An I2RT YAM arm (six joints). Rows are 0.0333 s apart.
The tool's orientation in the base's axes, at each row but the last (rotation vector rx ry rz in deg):
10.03 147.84 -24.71
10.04 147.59 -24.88
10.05 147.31 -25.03
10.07 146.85 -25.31
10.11 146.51 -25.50
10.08 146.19 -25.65
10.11 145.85 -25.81
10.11 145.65 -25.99
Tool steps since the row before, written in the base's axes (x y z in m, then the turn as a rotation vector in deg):
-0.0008 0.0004 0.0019 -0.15 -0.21 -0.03
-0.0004 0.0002 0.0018 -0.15 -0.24 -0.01
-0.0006 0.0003 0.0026 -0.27 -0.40 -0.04
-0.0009 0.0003 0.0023 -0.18 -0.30 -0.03
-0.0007 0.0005 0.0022 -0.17 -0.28 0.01
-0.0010 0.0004 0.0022 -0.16 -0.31 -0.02
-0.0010 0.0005 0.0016 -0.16 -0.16 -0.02
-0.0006 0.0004 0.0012 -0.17 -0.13 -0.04
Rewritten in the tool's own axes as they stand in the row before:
-0.0003 -0.0003 -0.0021 0.14 -0.22 0.02
-0.0006 -0.0004 -0.0017 0.12 -0.25 0.02
-0.0008 -0.0006 -0.0025 0.24 -0.42 0.04
-0.0004 -0.0005 -0.0024 0.16 -0.31 0.04
-0.0005 -0.0003 -0.0023 0.13 -0.30 0.01
-0.0003 -0.0005 -0.0024 0.14 -0.32 0.05
0.0000 -0.0002 -0.0019 0.14 -0.18 -0.01
-0.0001 -0.0001 -0.0014 0.16 -0.15 -0.01

